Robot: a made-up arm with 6 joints.
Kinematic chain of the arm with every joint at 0, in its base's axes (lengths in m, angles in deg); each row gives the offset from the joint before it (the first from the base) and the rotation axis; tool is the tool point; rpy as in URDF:
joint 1: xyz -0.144 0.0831 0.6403 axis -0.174 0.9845 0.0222
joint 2: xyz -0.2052 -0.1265 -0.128 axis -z
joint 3: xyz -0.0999 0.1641 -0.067 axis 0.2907 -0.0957 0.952
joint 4: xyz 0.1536 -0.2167 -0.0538 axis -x
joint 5: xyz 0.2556 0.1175 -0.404 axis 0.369 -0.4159 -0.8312
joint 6: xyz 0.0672 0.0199 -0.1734 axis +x
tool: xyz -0.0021 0.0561 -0.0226 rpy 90 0 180
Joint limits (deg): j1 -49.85..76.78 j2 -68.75..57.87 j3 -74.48..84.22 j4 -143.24..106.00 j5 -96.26..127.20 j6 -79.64..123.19
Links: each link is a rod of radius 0.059 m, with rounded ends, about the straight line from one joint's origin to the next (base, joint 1, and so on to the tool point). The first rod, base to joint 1, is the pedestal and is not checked.
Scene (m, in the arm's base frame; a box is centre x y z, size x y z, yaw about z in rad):
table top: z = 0
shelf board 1: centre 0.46 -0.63 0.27 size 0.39 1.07 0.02 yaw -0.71
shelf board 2: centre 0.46 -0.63 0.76 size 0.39 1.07 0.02 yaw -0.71
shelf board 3: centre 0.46 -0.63 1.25 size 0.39 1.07 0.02 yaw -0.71
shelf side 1: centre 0.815 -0.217 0.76 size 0.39 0.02 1 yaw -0.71
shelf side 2: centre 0.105 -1.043 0.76 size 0.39 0.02 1 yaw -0.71
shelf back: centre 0.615 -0.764 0.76 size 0.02 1.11 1 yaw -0.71
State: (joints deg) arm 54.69 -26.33 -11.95 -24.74 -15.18 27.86
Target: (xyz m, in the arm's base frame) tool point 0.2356 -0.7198 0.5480
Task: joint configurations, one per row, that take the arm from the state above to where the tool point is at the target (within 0.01 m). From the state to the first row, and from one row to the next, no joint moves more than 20 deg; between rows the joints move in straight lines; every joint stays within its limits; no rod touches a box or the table.
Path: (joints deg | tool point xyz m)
1: 59.00 -15.35 -13.93 -6.17 -8.79 29.76 | -0.7747 -0.0369 0.1370
2: 63.30 -4.36 -15.91 12.40 -2.41 31.67 | -0.8076 -0.3142 0.2149
3: 67.61 6.62 -17.89 30.96 3.98 33.57 | -0.8148 -0.5507 0.4174
4: 71.91 17.61 -19.87 49.53 10.37 35.47 | -0.7731 -0.6971 0.7067
5: 52.72 18.09 -15.01 62.72 11.34 39.75 | -0.6840 -0.7433 0.4994
6: 33.54 18.57 -10.15 75.90 12.31 44.02 | -0.5264 -0.7669 0.3495
7: 14.35 19.05 -5.29 89.08 13.29 48.30 | -0.3351 -0.7687 0.2841
8: -4.84 19.53 -0.43 102.27 14.26 52.58 | -0.1552 -0.7516 0.3104
9: -8.91 1.87 -10.66 100.18 10.37 42.85 | -0.0798 -0.7477 0.3198
10: -12.98 -15.78 -20.88 98.08 6.47 33.12 | -0.0021 -0.7467 0.3481
11: -17.06 -33.44 -31.10 95.99 2.58 23.39 | 0.0780 -0.7447 0.3960
12: -21.13 -51.09 -41.33 93.90 -1.32 13.66 | 0.1582 -0.7374 0.4629
13: -25.21 -68.75 -51.55 91.81 -5.21 3.93 | 0.2356 -0.7198 0.5480

